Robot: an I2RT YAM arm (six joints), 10 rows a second.
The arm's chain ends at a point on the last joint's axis. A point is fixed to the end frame.
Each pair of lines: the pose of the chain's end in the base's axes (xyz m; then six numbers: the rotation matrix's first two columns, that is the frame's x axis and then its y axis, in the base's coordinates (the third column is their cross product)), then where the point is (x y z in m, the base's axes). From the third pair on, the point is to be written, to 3 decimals.
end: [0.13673, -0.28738, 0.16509, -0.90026, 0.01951, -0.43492, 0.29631, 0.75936, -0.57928]
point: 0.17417 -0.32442 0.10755
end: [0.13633, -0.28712, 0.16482, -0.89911, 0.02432, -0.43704, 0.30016, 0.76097, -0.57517]
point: 0.17379 -0.32402 0.10721
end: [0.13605, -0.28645, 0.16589, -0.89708, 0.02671, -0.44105, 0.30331, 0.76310, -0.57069]
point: 0.174 -0.323 0.108
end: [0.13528, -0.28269, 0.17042, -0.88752, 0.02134, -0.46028, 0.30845, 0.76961, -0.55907]
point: 0.175 -0.319 0.113
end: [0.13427, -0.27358, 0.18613, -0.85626, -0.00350, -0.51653, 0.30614, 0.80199, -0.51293]
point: 0.179 -0.306 0.131
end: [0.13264, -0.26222, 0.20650, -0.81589, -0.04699, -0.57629, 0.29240, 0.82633, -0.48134]
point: 0.183 -0.291 0.154
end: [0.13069, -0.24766, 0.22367, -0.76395, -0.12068, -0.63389, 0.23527, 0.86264, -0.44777]
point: 0.187 -0.270 0.175
